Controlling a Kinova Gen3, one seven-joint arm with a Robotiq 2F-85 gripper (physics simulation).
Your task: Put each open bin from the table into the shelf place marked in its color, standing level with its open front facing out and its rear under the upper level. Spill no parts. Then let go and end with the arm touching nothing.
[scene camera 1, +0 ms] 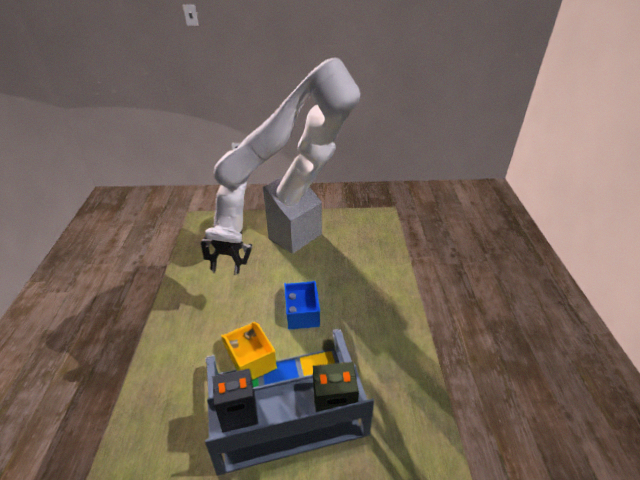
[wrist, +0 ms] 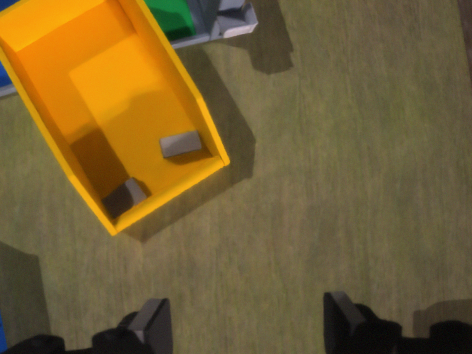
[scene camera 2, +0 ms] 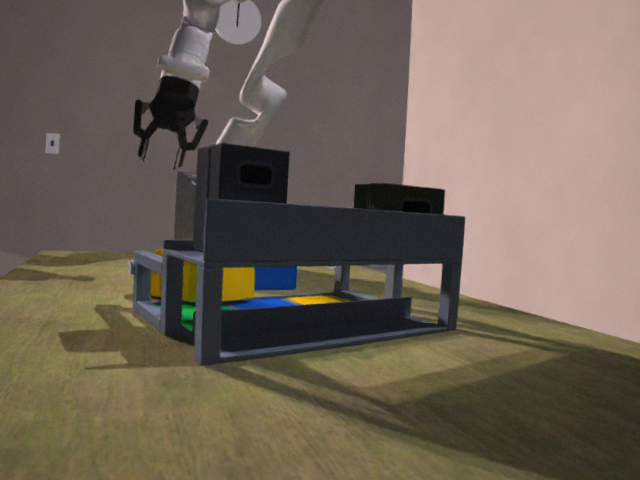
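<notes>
The yellow bin sits turned askew, with one end over the shelf's lower level near the green place and the other end outside it. Two grey parts lie inside. Whether it is level is unclear. The blue bin stands on the mat behind, with grey parts inside. The blue place and yellow place show on the lower level. My gripper is open and empty, above the mat, apart from both bins.
The grey-blue shelf carries a dark grey toolbox and an olive toolbox on its upper level. Side posts rise at both ends. The arm's grey pedestal stands at the back of the mat.
</notes>
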